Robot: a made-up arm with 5 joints.
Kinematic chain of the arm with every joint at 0, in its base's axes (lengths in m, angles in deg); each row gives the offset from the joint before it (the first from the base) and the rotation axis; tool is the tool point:
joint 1: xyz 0 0 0.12 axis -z
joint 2: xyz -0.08 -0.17 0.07 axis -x
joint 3: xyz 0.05 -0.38 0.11 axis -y
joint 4: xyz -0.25 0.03 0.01 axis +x
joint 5: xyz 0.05 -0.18 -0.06 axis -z
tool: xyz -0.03 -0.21 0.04
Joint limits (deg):
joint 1: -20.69..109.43
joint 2: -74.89..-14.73
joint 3: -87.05..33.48
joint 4: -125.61..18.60
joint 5: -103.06..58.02
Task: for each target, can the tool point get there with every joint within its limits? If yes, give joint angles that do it. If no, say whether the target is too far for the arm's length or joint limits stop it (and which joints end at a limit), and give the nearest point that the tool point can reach.
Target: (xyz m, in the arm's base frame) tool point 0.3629 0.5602 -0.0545
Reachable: no: joint limits stop it (at a limit: joint 1, joint 2, joint 3, joint 4, joint 5) | nearest point -0.1322 0.5660 0.0095 | short by 0.499 m
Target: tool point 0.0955 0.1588 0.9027
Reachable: no: joint limits stop it (at a limit: joint 1, joint 2, joint 4) | nearest point -0.3621 0.2811 0.6460 | short by 0.539 m
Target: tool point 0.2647 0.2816 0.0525
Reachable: no: joint limits stop it (at a limit: joint 1, joint 2, joint 3, joint 4, joint 5) | nearest point -0.1322 0.5660 0.0095 | short by 0.490 m
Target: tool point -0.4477 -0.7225 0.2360
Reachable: yes | joints 34.18 -47.36 -31.75 -81.66 -17.44
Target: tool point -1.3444 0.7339 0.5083
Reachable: no: too far | nearest point -0.8631 0.4532 0.3785 | short by 0.572 m
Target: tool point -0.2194 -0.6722 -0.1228
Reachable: yes | joints 19.76 -61.38 -16.22 -52.91 -71.57
